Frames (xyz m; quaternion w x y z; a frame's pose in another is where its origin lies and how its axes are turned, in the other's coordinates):
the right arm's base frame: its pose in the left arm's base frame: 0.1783 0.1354 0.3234 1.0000 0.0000 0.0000 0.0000
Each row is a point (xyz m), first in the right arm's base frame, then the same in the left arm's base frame.
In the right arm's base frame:
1: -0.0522 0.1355 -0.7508
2: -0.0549 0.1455 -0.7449
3: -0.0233 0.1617 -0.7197
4: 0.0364 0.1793 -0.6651
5: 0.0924 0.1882 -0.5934
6: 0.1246 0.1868 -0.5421
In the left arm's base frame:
1: 0.1261 0.2709 -0.4274
2: 0.1234 0.2809 -0.4215
3: 0.1550 0.2971 -0.3963
4: 0.2147 0.3147 -0.3417
5: 0.2707 0.3236 -0.2700
6: 0.3029 0.3222 -0.2187

